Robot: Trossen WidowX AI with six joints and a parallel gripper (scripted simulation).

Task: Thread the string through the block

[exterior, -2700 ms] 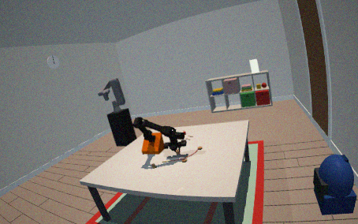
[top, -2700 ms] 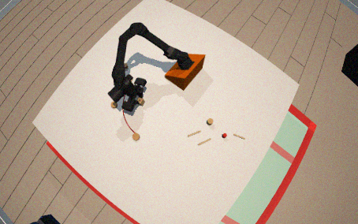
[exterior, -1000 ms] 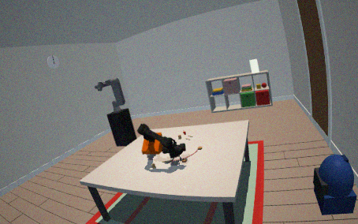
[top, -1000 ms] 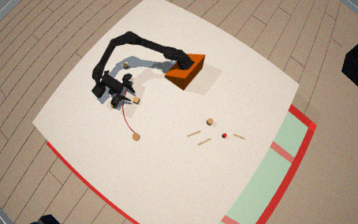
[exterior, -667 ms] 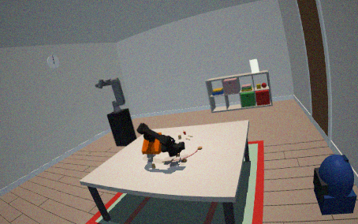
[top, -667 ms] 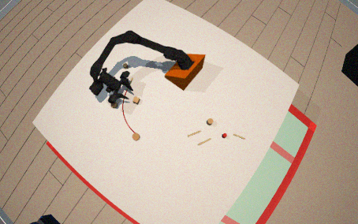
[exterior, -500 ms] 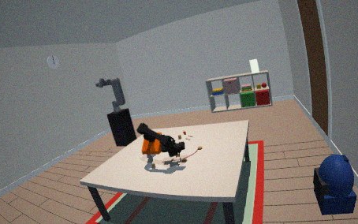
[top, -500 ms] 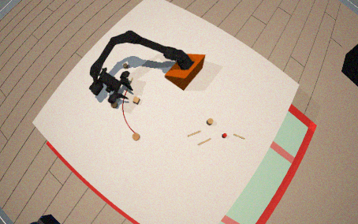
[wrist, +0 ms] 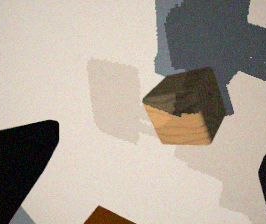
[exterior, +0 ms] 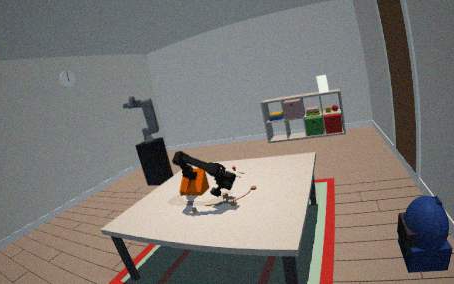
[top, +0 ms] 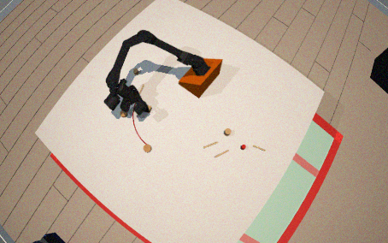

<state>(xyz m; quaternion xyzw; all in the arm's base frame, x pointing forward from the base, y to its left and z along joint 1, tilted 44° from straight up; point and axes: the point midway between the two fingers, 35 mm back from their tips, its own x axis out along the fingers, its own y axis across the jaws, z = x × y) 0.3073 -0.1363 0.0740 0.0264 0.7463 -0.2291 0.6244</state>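
Right now the wooden block is 40 mm below my gripper tip. Round my gripper tip: round wooden button (160 mm ahead, 130 mm to the left, 50 mm below); then thin wooden stick (50 mm behind, 90 mm to the right, 50 mm below).
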